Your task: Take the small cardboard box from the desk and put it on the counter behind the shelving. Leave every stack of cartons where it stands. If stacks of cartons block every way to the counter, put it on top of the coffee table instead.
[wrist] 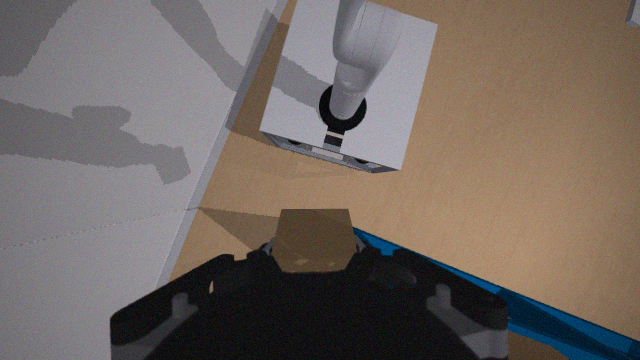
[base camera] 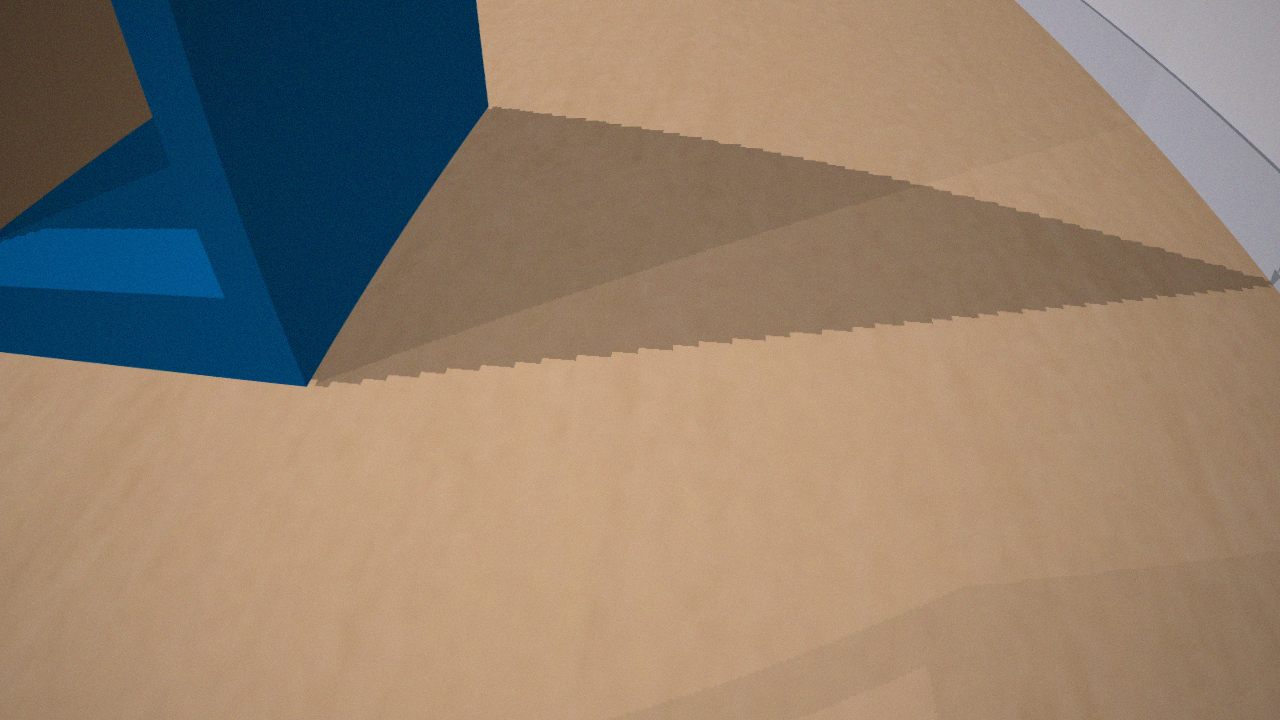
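Seen in the pictures: gripper, fingertip midpoint: (wrist: 315, 247); arm's base at its link origin: (wrist: 343, 106).
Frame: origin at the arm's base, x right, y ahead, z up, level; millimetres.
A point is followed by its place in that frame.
Note:
The small brown cardboard box (wrist: 316, 227) @(x 12, y 300, z 447 mm) is at the lower middle of the wrist view. My gripper (wrist: 315, 246) @(x 7, y 321, z 430 mm) is shut on it, with one finger at each side; the box's underside is hidden. A blue, open-sided piece of furniture that looks like the shelving (base camera: 340, 170) @(x -220, y 571, z -295 mm) (wrist: 540, 311) @(x -1106, y 561, z -145 mm) stands at the upper left of the base view; its edge runs along the lower right of the wrist view, to the right of the held box. The desk, the counter, the coffee table and the stacks of cartons cannot be made out in either view.
A pale wall with a baseboard (base camera: 1154, 116) @(x 641, y 887, z -369 mm) (wrist: 205, 165) @(x 572, y 337, z -310 mm) runs along the upper right of the base view and the left of the wrist view. My white base (wrist: 395, 105) @(x -175, y -60, z -14 mm) stands on the wood floor (base camera: 626, 501) @(x -12, y 360, z -397 mm) (wrist: 500, 150) @(x -972, y -194, z -397 mm) near that wall. A pale corner shows at the wrist view's upper right.

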